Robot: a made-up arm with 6 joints.
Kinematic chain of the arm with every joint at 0, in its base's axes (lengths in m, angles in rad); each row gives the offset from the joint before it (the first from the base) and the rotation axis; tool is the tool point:
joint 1: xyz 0 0 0.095 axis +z
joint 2: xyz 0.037 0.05 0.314 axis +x
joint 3: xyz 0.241 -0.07 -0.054 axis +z
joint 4: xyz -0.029 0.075 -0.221 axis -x
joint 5: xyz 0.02 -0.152 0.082 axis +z
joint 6: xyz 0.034 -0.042 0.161 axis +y
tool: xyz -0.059 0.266 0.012
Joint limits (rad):
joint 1: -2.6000..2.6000
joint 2: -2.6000..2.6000
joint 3: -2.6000..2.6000
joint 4: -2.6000..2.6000
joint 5: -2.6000..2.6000
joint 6: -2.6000..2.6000
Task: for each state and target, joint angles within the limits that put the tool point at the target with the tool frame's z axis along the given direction. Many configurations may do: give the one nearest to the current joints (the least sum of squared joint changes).
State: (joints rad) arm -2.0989 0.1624 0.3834 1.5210 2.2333 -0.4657
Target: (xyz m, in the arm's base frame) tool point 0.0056 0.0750 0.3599 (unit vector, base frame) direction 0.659 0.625 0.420
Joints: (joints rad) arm -1.5343 -0.1195 0.7531 1.3342 1.5363 -0.2848
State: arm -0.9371 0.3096 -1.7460 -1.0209 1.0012 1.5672
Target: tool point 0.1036 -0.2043 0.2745 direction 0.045 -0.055 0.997
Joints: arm -1.6205 -0.7080 -1.8802 -0.7936 0.9090 1.1763
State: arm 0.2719 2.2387 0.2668 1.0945 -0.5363 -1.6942
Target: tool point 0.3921 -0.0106 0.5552 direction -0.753 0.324 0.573
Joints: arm -0.0689 2.4502 0.4893 0.4156 -0.8594 -1.9387
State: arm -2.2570 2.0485 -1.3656 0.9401 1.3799 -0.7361
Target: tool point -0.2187 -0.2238 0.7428 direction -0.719 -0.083 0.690
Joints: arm -2.5497 1.8181 -0.7140 1.5059 1.5099 -0.0891
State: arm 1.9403 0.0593 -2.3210 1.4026 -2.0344 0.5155
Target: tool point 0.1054 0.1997 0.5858 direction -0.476 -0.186 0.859
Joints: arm 1.9146 -0.5553 -2.6000 0.5573 -1.5281 0.5492
